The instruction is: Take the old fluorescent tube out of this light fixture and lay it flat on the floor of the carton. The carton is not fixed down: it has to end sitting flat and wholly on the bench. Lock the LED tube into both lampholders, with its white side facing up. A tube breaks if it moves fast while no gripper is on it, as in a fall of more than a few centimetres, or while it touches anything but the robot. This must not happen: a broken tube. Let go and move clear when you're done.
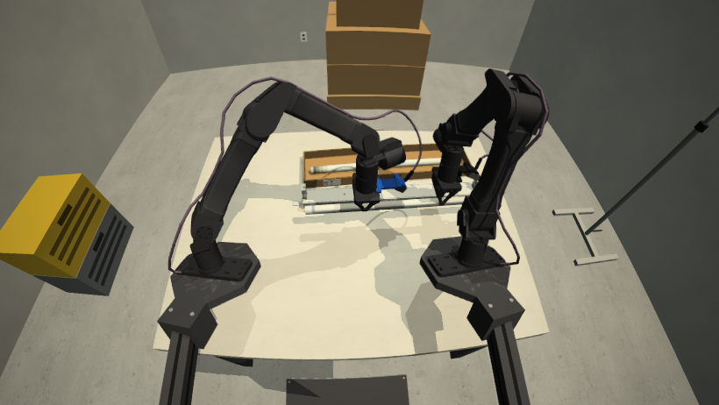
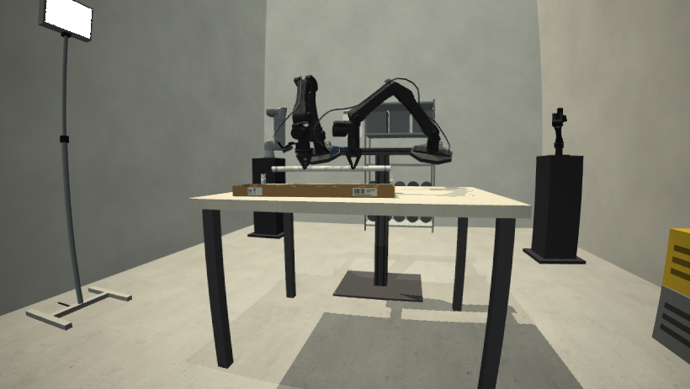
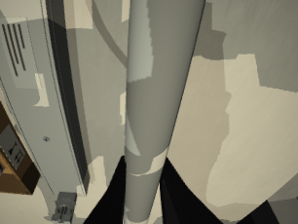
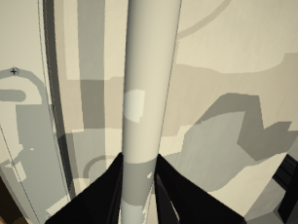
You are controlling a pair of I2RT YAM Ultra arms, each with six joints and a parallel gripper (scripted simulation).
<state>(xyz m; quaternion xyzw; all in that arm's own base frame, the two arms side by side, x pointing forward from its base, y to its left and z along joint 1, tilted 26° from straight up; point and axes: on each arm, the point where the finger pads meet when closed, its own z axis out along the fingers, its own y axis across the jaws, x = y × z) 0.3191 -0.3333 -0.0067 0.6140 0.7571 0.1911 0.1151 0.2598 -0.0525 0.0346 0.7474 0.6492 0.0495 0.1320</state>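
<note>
Now: the LED tube 12 cm to the right of my left hand and 1 cm ahead of it. Also, from my left hand: old fluorescent tube (26 cm ahead, 11 cm to the right, 9 cm below); then white light fixture (11 cm to the right, 11 cm ahead, 6 cm below); then brown carton (26 cm ahead, 11 cm to the right, 9 cm below).
The LED tube is 12 cm to the left of my right hand, 1 cm below it and 1 cm behind it. The rest, counted from my right hand: old fluorescent tube: 25 cm ahead, 12 cm to the left, 10 cm below; white light fixture: 13 cm to the left, 10 cm ahead, 6 cm below; brown carton: 25 cm ahead, 12 cm to the left, 9 cm below.
</note>
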